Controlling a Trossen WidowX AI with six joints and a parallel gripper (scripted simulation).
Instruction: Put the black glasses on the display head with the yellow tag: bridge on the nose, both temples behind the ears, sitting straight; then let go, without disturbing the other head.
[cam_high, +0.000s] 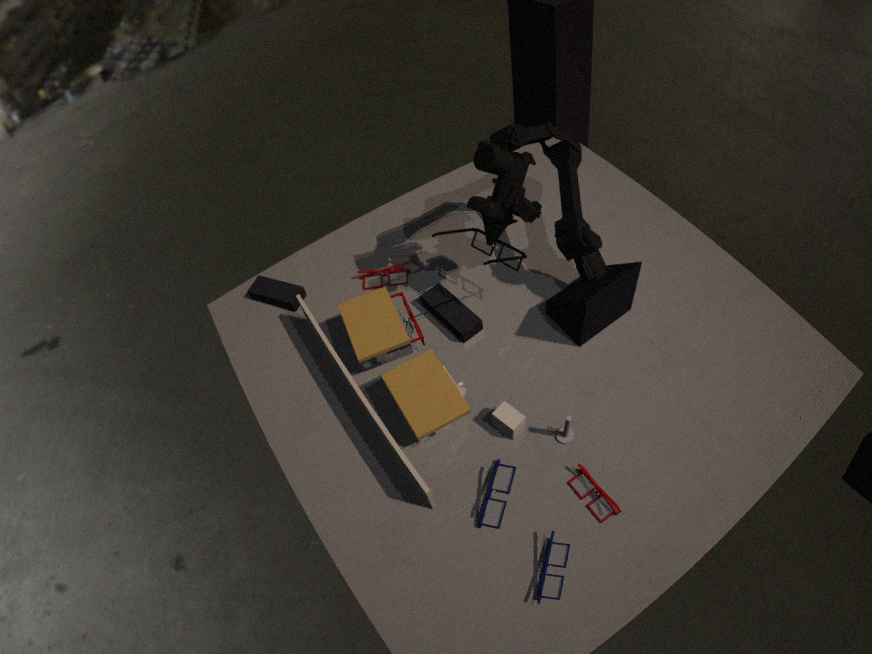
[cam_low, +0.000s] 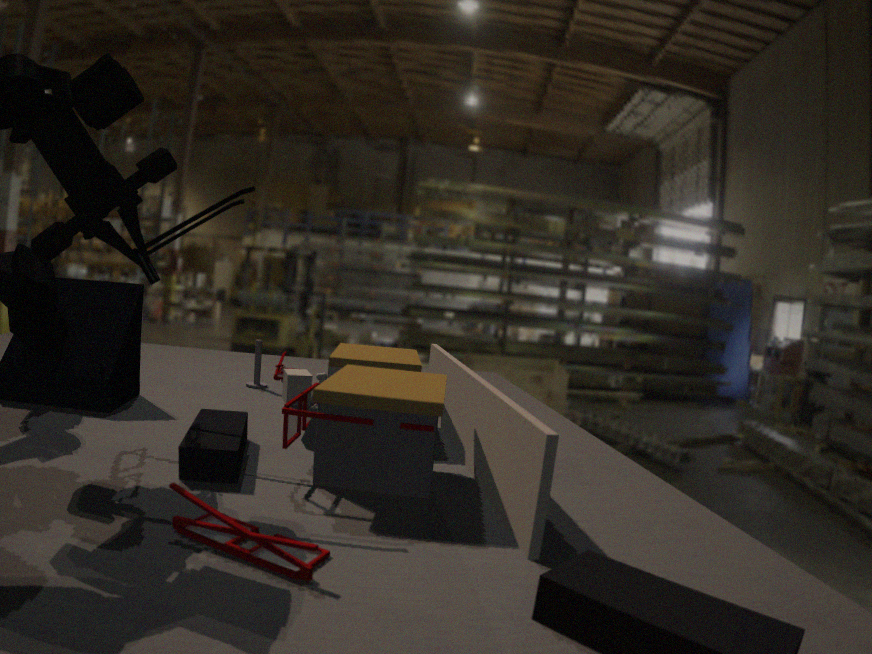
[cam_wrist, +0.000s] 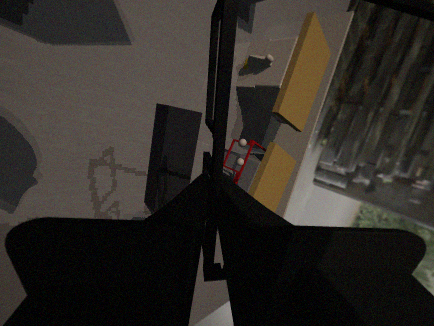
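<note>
Right now my gripper tip is 28 cm short of the display head, 15 cm above it and 13 cm to the right of it. Also, from my gripper tip: grey post stand 37 cm to the left, 18 cm below, 13 cm ahead; then white block 26 cm to the left, 20 cm ahead, 18 cm below; then white board 40 cm ahead, 15 cm below.
</note>
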